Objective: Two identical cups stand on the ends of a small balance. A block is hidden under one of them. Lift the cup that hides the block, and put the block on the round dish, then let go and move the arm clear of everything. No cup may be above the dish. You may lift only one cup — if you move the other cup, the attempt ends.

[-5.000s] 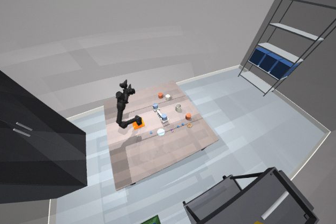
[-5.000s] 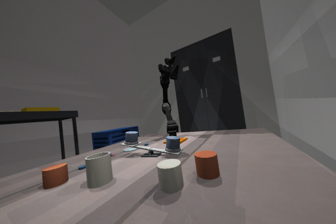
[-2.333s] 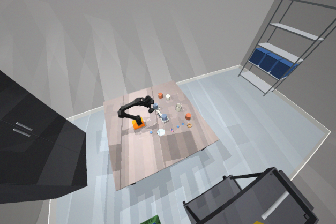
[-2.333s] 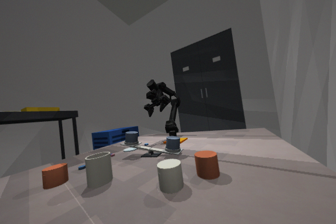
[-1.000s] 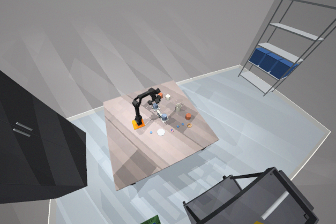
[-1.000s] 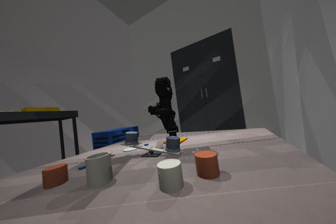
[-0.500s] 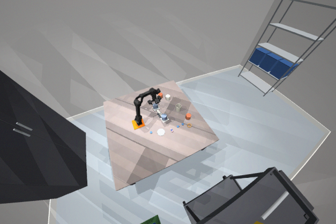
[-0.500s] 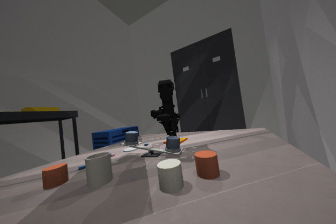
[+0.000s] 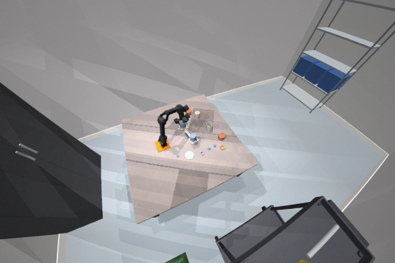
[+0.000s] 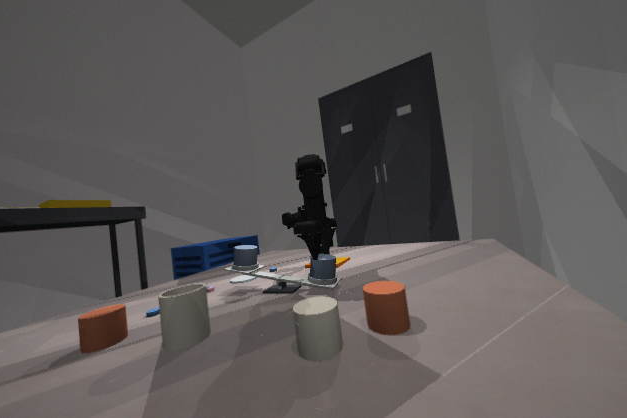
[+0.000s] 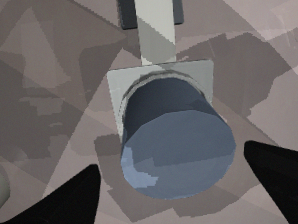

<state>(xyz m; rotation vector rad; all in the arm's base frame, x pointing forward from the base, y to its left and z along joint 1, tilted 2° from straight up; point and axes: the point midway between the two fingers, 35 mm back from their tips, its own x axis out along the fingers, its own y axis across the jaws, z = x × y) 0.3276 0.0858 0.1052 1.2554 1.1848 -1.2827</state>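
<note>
The grey block is 5 cm below my gripper tip. Also, from my gripper tip: blue-grey cup 27 cm to the right, 3 cm behind, 2 cm above; orange ring 51 cm to the right, 20 cm ahead, 8 cm below; round dish 36 cm to the right, 16 cm behind, 9 cm below.
</note>
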